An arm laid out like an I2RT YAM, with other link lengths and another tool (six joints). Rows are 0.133 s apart.
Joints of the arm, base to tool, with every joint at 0 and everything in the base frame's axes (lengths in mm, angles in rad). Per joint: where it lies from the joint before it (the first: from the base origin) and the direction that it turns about. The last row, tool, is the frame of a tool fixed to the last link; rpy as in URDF.
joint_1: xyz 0 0 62.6 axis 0 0 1
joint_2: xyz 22 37.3 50.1 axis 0 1 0
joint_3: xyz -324.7 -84.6 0 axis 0 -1 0
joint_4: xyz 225.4 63.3 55.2 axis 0 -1 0
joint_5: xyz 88.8 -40.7 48.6 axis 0 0 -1
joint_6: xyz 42.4 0 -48.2 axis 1 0 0
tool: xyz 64 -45 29 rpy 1.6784 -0.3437 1.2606
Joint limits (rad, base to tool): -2.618..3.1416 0..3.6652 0..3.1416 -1.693..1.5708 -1.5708..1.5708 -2.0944..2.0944
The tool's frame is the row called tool.
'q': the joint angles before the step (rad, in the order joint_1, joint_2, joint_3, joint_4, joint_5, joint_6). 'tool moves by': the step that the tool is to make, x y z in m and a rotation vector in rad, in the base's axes. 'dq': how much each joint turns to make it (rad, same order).
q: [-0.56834 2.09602 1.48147 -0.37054 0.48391 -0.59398]
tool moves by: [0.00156 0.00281 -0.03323 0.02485 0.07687 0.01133]
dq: [0.00699 0.05273 -0.02064 0.00275 0.01491 -0.01615]
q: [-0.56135 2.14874 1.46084 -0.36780 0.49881 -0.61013]
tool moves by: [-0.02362 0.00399 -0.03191 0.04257 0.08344 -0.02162]
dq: [-0.01602 0.00956 -0.08559 0.00143 0.01067 0.00101]
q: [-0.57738 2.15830 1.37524 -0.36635 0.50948 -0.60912]
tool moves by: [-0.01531 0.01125 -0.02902 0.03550 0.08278 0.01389]
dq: [0.00213 0.01409 -0.07947 0.01420 0.00986 -0.01910]
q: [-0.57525 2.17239 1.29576 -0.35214 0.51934 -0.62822]
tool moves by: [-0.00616 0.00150 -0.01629 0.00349 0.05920 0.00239]
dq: [-0.00107 0.02709 -0.01787 0.00077 0.02673 -0.01451]
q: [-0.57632 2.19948 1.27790 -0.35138 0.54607 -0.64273]
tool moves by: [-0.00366 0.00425 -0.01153 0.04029 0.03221 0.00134]
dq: [0.00100 0.01611 0.00168 -0.03693 -0.01575 0.00470]
